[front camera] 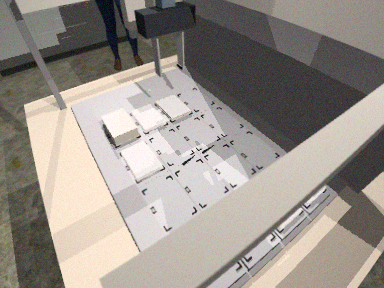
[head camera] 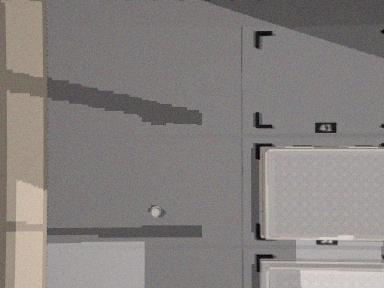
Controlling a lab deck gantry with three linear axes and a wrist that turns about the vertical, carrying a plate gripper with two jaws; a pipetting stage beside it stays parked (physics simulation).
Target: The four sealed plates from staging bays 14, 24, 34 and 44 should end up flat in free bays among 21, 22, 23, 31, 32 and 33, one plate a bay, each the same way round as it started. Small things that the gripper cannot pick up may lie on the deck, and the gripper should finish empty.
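Frame: origin at the robot's base, x up, y left, z back, level; centimetres.
Seen in the pictures: gripper, fingertip midpoint: (front camera: 170,71); robot's base at its link origin: (front camera: 103,125).
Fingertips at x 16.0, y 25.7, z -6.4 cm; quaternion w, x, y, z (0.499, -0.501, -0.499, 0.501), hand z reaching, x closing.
Pixels of each thing's top centre, then the offset from my fingertips to it.
- pale sealed plate at its top centre: (head camera: 335,194) (front camera: 172,105) dx -14.5, dy +0.0, dz +0.0 cm
- farther plate at its top centre: (front camera: 298,179) dx -13.1, dy +10.7, dz -49.2 cm
- tall cream block at its top centre: (front camera: 118,121) dx -11.8, dy -21.4, dz +0.0 cm
- small round piece at its top centre: (head camera: 155,212) dx -15.6, dy -1.9, dz +16.4 cm
My gripper (front camera: 170,71) is open and empty at the far end of the deck in the front view, with its two jaws apart, beyond the plates. A pale sealed plate (front camera: 173,106) (head camera: 322,192) lies flat in bay 31. Another pale plate (front camera: 149,119) (head camera: 325,277) lies flat in bay 21, beside it. In the front view, two pale plates show partly under the near beam, one plate (front camera: 291,220) and a farther plate (front camera: 315,198), in the staging column. Their seals and bay labels cannot be read. The beam hides much of that column.
A tall cream block (front camera: 120,125) stands in bay 11, and a pale plate (front camera: 142,160) lies in bay 12. Two dark pen-like things, one (front camera: 189,159) and another (front camera: 207,149), lie mid-deck. A small round piece (head camera: 155,211) lies left of bay 31. A wide beam (front camera: 240,200) crosses the foreground.
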